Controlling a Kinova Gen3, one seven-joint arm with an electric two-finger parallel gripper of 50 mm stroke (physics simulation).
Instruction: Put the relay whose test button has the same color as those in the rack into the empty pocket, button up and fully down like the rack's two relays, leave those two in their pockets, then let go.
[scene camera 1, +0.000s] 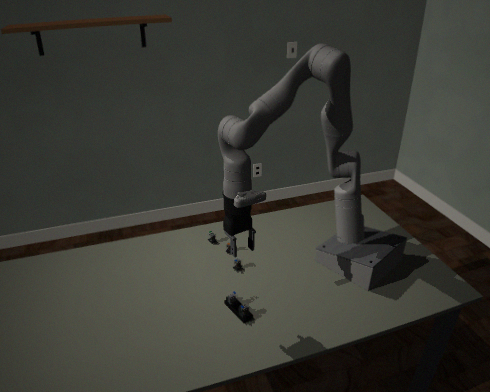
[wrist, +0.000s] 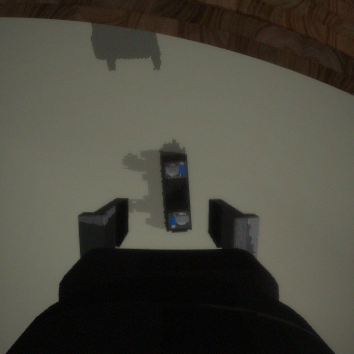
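Seen in the pictures: gripper, fingertip midpoint: (scene camera 1: 242, 251) (wrist: 167, 215); arm's base, origin of the base link: (scene camera 1: 349, 237).
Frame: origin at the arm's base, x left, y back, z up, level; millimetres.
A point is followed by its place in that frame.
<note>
The black rack (scene camera 1: 238, 310) (wrist: 176, 192) {y -449, x 228, z -66 mm} lies on the table with a relay with a blue button in each end pocket; its middle pocket is empty. In the scene view a loose relay with a blue button (scene camera 1: 238, 265) {y -421, x 39, z -44 mm} stands between the rack and the gripper. A relay with an orange button (scene camera 1: 228, 247) {y -444, x -62, z -38 mm} shows partly behind a finger, and a relay with a green button (scene camera 1: 212, 237) {y -497, x -134, z -38 mm} stands farther back left. My gripper (scene camera 1: 243, 243) {y -435, x 228, z 162 mm} (wrist: 167, 215) {y -435, x 228, z 162 mm} is open and empty, pointing down above the table near the orange and loose blue relays. The loose relays do not show in the wrist view.
The pale table (scene camera 1: 125, 310) {y -802, x 178, z -69 mm} (wrist: 280, 150) {y -567, x 347, z -69 mm} carries the arm's grey base block (scene camera 1: 345, 262) {y -65, x 128, z -6 mm} at the right. The table's edge and the wooden floor (wrist: 280, 30) show at the top of the wrist view. The arm's shadow falls near the table's front edge.
</note>
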